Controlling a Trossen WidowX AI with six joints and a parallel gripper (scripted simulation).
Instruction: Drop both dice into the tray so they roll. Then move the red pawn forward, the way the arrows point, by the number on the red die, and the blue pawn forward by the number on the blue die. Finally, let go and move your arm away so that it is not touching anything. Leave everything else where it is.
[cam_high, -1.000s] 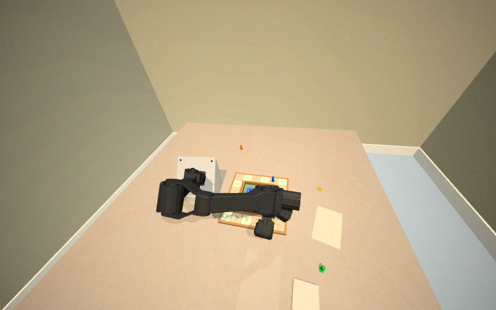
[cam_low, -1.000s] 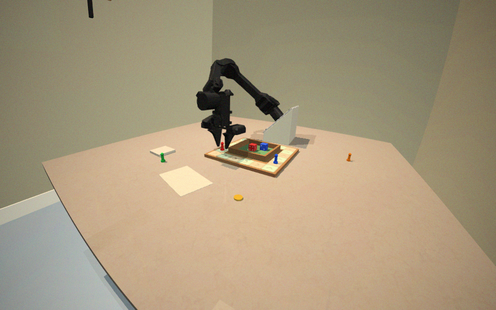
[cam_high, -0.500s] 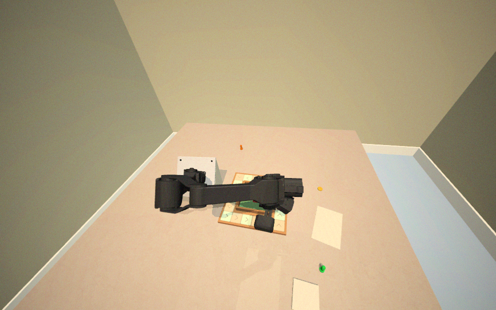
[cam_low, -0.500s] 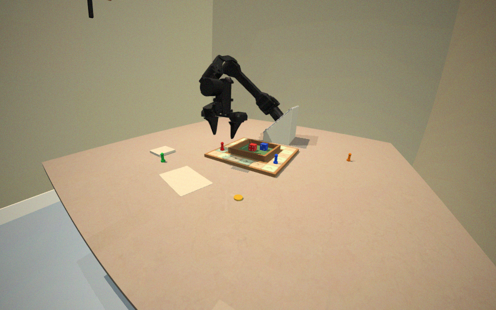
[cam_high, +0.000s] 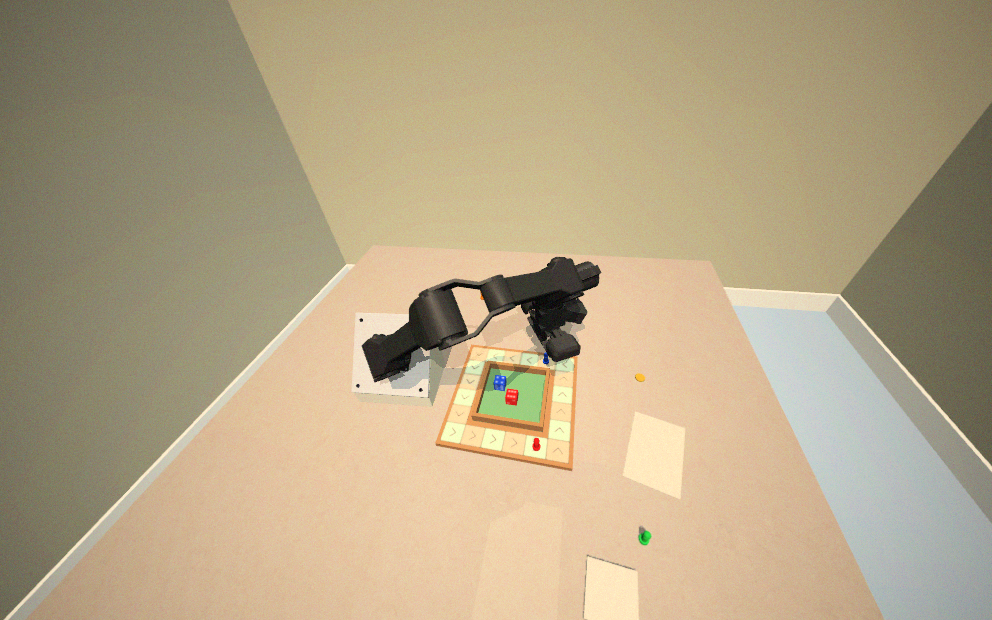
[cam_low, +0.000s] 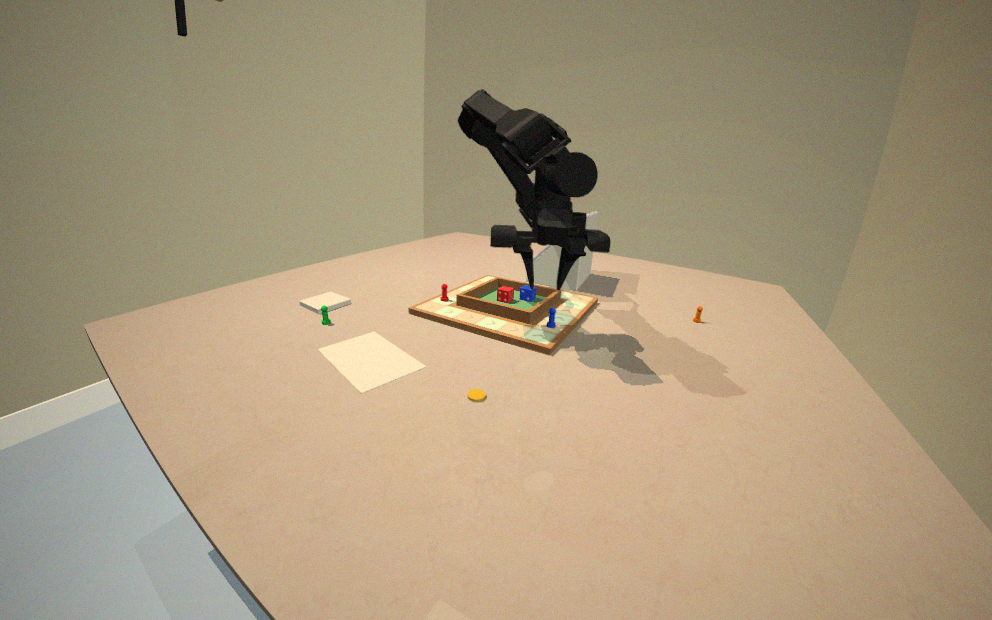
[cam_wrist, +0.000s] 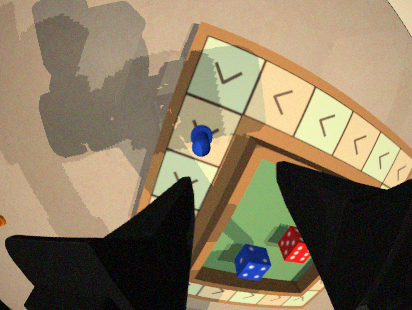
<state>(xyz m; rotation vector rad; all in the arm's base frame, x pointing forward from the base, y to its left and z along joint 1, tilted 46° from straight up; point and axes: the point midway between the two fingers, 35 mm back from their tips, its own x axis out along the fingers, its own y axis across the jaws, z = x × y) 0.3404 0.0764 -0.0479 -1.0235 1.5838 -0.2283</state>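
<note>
The blue pawn lies 50 mm below my gripper tip and 20 mm to the left of it. Round my gripper tip: green tray (90 mm to the right, 70 mm below, 70 mm behind); then orange pawn (270 mm to the left, 230 mm behind, 60 mm below); then red pawn (210 mm to the right, 50 mm below, 10 mm behind).
</note>
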